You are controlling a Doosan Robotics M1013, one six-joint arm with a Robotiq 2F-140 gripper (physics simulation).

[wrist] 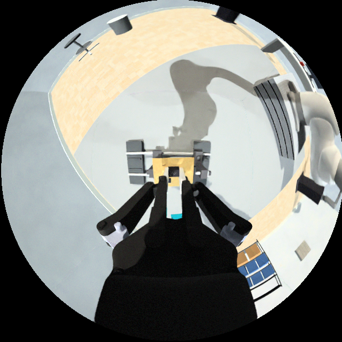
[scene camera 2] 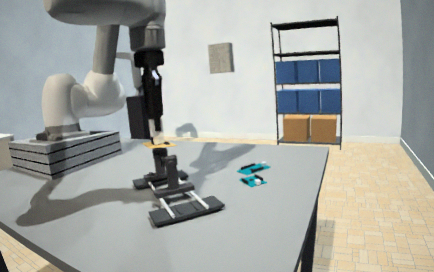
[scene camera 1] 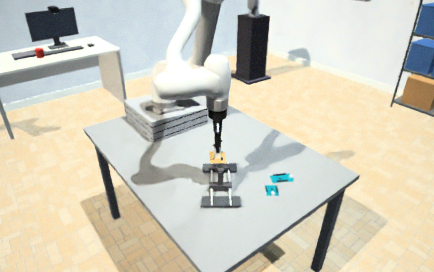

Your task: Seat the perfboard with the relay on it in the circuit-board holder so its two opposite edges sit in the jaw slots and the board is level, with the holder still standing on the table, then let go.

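Places are measured from the arm's base along level axes (x ahead, y left, z up), in centimetres.
Where they show: gripper, fingertip midpoint: [scene camera 2: 157, 142] [scene camera 1: 217, 156]; arm's base at its link origin: [scene camera 2: 63, 137] [scene camera 1: 165, 107].
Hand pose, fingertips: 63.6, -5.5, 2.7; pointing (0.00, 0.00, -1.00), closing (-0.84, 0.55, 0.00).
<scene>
Things, the pixels of their centre, and the offset from my fingertips, as dx, dy, dz. Level surfaces: height alone.
- yellow-orange perfboard at the middle of its body: [scene camera 2: 158, 140] [scene camera 1: 217, 155] +0.1, +0.1, +0.5
- dark circuit-board holder at the middle of its body: [scene camera 2: 169, 176] [scene camera 1: 220, 175] +2.5, -0.1, -8.9
- grey table at its surface level: dz -14.7
The yellow-orange perfboard [scene camera 1: 213, 159] [scene camera 2: 169, 145] [wrist: 188, 163] looks about level. My gripper [scene camera 1: 217, 151] [scene camera 2: 157, 139] [wrist: 173, 172] points down and is shut on the relay at the board's middle. The dark circuit-board holder [scene camera 1: 220, 202] [scene camera 2: 187, 212] [wrist: 135, 162] stands on the table with its feet flat. In scene camera 2 the board is at the top of the rear jaw; in the wrist view it overlaps the space between the jaws. The fingers partly hide the relay, and I cannot tell whether the board's edges are in the jaw slots.
Two teal circuit boards [scene camera 1: 281, 177] [scene camera 1: 272, 190] [scene camera 2: 254, 168] [scene camera 2: 253, 181] lie beside the holder on the grey table [scene camera 1: 165, 210] [scene camera 2: 100, 225]. The arm's striped base block [scene camera 1: 167, 125] [scene camera 2: 65, 155] [wrist: 275, 117] stands at the back.
</scene>
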